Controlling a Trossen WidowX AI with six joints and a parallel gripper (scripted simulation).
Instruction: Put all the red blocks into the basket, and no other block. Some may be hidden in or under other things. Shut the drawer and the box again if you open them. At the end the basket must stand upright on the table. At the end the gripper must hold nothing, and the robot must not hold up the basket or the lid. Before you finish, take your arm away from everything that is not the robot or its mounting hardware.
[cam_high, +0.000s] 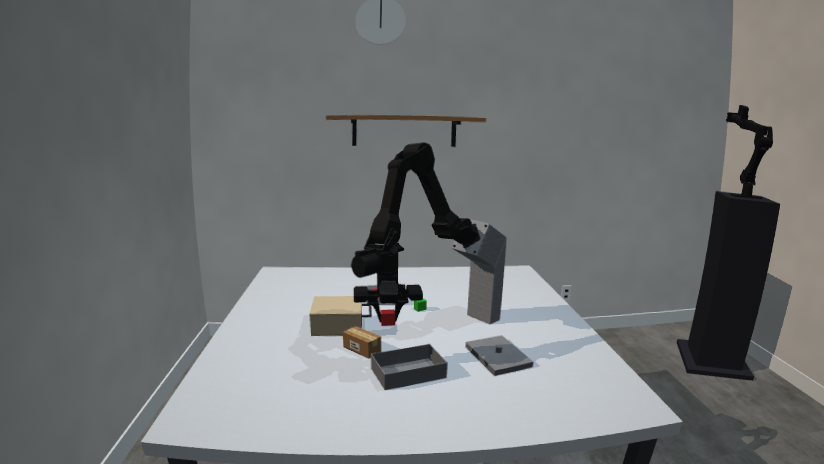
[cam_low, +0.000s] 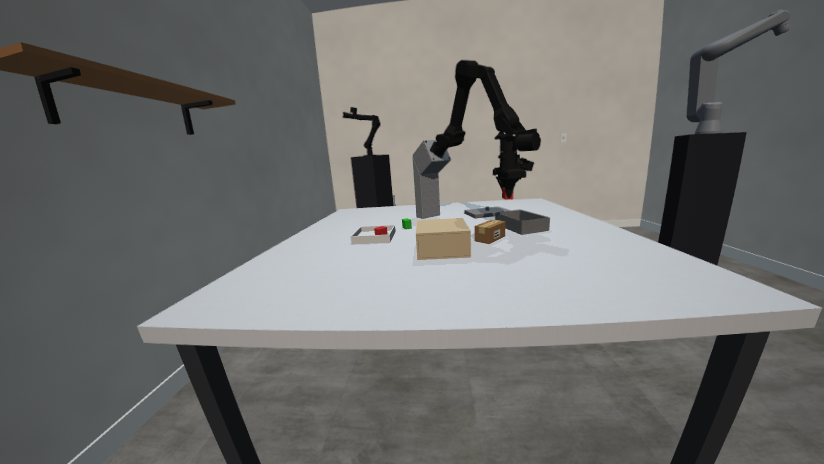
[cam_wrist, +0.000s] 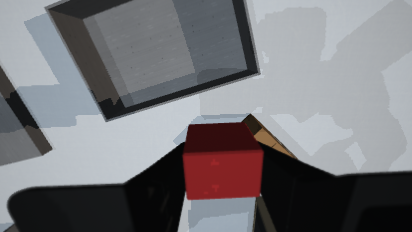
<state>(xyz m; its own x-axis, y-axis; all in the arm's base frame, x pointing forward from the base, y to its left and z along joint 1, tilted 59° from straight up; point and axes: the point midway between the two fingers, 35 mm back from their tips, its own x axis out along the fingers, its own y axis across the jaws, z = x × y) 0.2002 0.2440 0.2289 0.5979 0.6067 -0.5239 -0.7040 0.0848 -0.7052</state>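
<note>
The knobbed lid is 29 cm behind my hand, 15 cm to the right of it and 15 cm below it. The rest, counted from my hand: cardboard box 13 cm below, 10 cm ahead, 3 cm to the right; dark grey box 15 cm below, 8 cm behind, 4 cm to the left; shallow basket 45 cm to the right, 22 cm ahead, 15 cm below.
</note>
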